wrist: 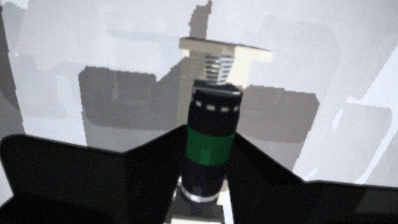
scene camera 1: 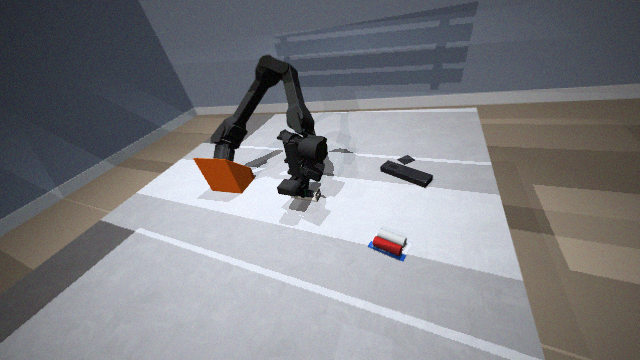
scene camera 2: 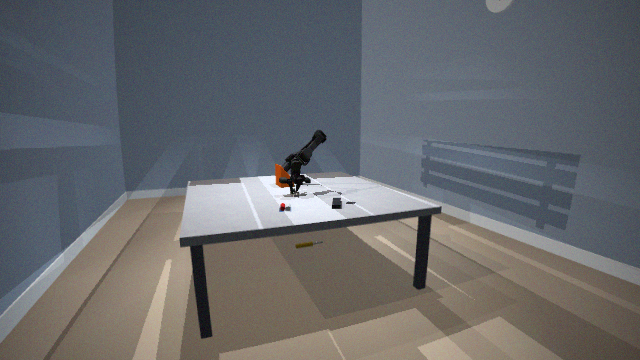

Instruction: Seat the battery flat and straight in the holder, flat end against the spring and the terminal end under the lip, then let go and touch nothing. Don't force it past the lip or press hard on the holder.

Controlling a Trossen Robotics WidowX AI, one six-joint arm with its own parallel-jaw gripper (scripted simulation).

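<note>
Gripper point(scene camera 1: 304, 195) and point(wrist: 208, 135), visible.
</note>
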